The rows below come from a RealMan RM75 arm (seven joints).
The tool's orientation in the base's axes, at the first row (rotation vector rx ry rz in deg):
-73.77 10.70 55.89
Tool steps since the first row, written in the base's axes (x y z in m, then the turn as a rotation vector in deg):
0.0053 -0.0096 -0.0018 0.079 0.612 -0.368
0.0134 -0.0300 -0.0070 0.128 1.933 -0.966
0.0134 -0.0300 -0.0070 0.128 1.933 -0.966
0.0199 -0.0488 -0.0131 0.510 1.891 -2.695
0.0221 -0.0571 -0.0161 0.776 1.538 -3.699
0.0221 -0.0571 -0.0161 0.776 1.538 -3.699
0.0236 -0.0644 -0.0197 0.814 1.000 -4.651
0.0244 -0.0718 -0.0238 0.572 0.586 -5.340
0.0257 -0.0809 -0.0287 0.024 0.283 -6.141
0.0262 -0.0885 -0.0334 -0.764 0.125 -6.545
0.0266 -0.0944 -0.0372 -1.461 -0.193 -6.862
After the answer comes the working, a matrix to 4 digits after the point.
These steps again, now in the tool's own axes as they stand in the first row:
-0.0005 -0.0020 -0.0109 0.582 0.184 0.378
-0.0027 -0.0030 -0.0334 1.645 0.525 1.306
-0.0027 -0.0030 -0.0334 1.645 0.525 1.306
-0.0044 -0.0024 -0.0541 2.920 1.502 0.561
-0.0054 -0.0014 -0.0631 3.522 2.053 -0.173
-0.0054 -0.0014 -0.0631 3.522 2.053 -0.173
-0.0060 0.0004 -0.0711 3.861 2.732 -0.961
-0.0067 0.0031 -0.0791 3.931 3.412 -1.448
-0.0074 0.0061 -0.0891 3.939 4.380 -1.758
-0.0081 0.0094 -0.0974 3.631 5.224 -1.721
-0.0084 0.0121 -0.1038 3.243 5.949 -1.829

The tool's axes in the first row as the columns of a matrix, in the base's axes (rounded; the answer above uses it unrounded):
0.6063 -0.6949 -0.3866
0.5030 -0.0413 0.8633
-0.6159 -0.7179 0.3245

